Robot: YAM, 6 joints.
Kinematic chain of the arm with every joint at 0, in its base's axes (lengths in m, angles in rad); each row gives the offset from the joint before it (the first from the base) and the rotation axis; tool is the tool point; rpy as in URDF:
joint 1: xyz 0 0 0.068 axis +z
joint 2: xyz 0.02 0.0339 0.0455 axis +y
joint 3: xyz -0.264 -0.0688 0 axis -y
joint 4: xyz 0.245 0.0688 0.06 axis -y
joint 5: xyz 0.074 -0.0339 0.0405 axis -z
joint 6: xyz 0.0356 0 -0.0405 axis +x
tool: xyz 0 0 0 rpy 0 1.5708 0
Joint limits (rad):
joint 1: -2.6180..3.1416
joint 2: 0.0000..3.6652
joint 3: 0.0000..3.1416
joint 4: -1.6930..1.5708
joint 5: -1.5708..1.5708
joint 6: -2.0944..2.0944
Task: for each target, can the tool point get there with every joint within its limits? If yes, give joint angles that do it. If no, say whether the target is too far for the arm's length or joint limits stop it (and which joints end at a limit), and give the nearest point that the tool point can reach.
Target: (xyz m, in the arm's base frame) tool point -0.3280 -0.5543 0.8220
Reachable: no: too far | nearest point -0.2208 -0.3732 0.5831 | short by 0.318 m
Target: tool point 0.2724 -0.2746 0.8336
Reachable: no: too far | nearest point 0.2141 -0.2159 0.6712 | short by 0.182 m
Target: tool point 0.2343 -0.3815 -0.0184
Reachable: yes | joints -1.0339 2.5471 1.2093 0.8064 -0.1750 0.4208
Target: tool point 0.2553 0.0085 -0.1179
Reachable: yes | joints 0.0328 2.6818 0.6912 0.8320 -0.0047 -0.9057
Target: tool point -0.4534 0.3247 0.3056
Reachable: yes | joints 2.5574 2.4565 2.5084 -0.5325 0.6233 1.2684
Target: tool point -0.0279 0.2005 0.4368
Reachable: yes | joints 1.8112 0.9421 0.9658 0.4175 0.6190 0.7869
